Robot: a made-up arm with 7 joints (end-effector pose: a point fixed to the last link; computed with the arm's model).
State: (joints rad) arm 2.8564 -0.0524 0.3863 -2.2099 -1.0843 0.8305 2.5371
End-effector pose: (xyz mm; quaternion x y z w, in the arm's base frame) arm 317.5 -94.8 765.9 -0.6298 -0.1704 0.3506 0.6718
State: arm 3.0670 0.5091 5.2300 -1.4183 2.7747 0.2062 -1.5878
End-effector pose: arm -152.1 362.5 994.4 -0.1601 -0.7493 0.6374 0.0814
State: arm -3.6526 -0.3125 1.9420 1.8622 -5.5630 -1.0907 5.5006
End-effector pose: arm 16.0 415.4 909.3 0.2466 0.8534 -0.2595 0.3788
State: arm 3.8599 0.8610 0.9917 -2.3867 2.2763 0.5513 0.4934
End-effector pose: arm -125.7 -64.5 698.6 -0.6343 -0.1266 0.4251 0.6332
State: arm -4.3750 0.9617 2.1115 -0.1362 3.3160 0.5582 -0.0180
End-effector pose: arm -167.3 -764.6 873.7 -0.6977 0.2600 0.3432 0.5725
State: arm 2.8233 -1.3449 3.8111 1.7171 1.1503 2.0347 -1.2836
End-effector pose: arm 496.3 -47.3 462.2 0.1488 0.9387 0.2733 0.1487
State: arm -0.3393 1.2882 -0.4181 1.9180 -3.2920 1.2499 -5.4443
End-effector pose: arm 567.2 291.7 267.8 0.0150 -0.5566 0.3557 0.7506
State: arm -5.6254 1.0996 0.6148 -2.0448 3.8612 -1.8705 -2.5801
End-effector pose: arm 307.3 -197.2 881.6 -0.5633 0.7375 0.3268 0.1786
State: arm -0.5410 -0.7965 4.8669 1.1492 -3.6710 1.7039 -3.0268
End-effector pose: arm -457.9 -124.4 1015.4 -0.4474 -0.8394 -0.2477 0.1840
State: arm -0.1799 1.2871 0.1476 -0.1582 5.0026 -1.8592 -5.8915
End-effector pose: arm 698.0 -29.0 709.4 -0.7910 0.0333 -0.1318 0.5965
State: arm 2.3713 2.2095 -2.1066 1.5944 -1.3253 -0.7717 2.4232
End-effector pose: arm -109.9 -597.8 149.9 -0.5979 -0.1062 0.4484 0.6559
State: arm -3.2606 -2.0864 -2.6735 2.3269 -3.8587 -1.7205 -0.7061
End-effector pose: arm 194.2 71.4 161.6 0.3813 -0.7591 0.5268 0.0309
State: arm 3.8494 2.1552 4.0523 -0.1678 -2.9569 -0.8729 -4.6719
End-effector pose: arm -602.6 452.5 -79.9 0.6056 0.1996 0.7141 0.2889
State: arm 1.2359 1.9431 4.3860 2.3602 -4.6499 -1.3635 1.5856
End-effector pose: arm 241.6 -313.1 465.6 -0.9543 0.2641 -0.0407 0.1338
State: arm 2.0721 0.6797 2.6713 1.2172 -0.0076 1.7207 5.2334
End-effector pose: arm -162.5 -37.9 937.1 0.2482 0.3364 -0.8769 0.2371
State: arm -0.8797 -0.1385 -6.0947 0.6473 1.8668 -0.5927 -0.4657
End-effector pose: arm 85.3 108.4 1261.1 0.8769 -0.2444 0.0622 0.4093
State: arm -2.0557 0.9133 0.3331 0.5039 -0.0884 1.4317 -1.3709
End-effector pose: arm -240.6 673.5 648.2 0.0788 0.1609 -0.9507 0.2532
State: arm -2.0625 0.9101 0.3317 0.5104 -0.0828 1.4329 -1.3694
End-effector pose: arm -243.7 670.7 648.6 0.0805 0.1590 -0.9499 0.2567
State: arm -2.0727 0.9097 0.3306 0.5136 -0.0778 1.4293 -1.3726
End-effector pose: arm -249.9 668.5 648.2 0.0813 0.1600 -0.9488 0.2600
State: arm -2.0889 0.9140 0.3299 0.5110 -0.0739 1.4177 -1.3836
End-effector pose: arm -261.7 667.1 646.5 0.0807 0.1661 -0.9469 0.2634
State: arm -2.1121 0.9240 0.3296 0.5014 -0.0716 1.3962 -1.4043
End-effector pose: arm -280.3 666.3 643.2 0.0777 0.1783 -0.9440 0.2665
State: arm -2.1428 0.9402 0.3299 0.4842 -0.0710 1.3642 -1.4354
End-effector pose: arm -306.3 665.7 638.2 0.0715 0.1968 -0.9400 0.2692
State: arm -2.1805 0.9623 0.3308 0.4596 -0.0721 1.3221 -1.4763
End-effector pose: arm -339.5 664.1 631.7 0.0611 0.2212 -0.9346 0.2717
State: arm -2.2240 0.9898 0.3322 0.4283 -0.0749 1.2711 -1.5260
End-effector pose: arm -379.0 660.5 623.9 0.0453 0.2499 -0.9277 0.2736
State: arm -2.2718 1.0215 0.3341 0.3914 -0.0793 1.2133 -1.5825
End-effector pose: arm -423.5 653.7 615.1 0.0237 0.2810 -0.9191 0.2751
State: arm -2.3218 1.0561 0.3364 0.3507 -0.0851 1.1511 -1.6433
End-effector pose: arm -470.6 643.1 605.8 -0.0038 0.3123 -0.9090 0.2759
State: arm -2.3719 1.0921 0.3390 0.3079 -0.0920 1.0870 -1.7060
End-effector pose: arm -518.1 628.5 596.3 -0.0362 0.3416 -0.8977 0.2761
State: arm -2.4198 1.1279 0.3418 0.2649 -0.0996 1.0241 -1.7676
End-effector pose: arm -563.5 610.8 587.1 -0.0718 0.3670 -0.8856 0.2756
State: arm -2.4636 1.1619 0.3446 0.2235 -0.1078 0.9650 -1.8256
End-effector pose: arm -604.6 591.1 578.6 -0.1085 0.3876 -0.8733 0.2744
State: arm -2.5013 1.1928 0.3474 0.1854 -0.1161 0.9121 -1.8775
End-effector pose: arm -639.7 571.4 571.0 -0.1437 0.4032 -0.8617 0.2726
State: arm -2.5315 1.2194 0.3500 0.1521 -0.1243 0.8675 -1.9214
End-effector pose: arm -667.8 553.7 564.6 -0.1750 0.4139 -0.8515 0.2703
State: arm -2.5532 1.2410 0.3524 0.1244 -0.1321 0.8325 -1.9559
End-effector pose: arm -688.4 539.9 559.5 -0.2005 0.4210 -0.8432 0.2676
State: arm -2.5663 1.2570 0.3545 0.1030 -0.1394 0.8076 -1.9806
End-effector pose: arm -701.7 530.8 555.9 -0.2195 0.4252 -0.8373 0.2646
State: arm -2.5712 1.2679 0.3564 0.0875 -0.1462 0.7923 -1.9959
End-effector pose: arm -708.6 527.0 553.5 -0.2317 0.4277 -0.8337 0.2614
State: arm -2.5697 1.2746 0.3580 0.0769 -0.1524 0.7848 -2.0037
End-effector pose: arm -710.4 527.6 552.2 -0.2383 0.4291 -0.8322 0.2581
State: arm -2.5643 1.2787 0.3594 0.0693 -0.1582 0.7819 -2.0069
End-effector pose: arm -709.2 530.8 551.5 -0.2414 0.4299 -0.8319 0.2548
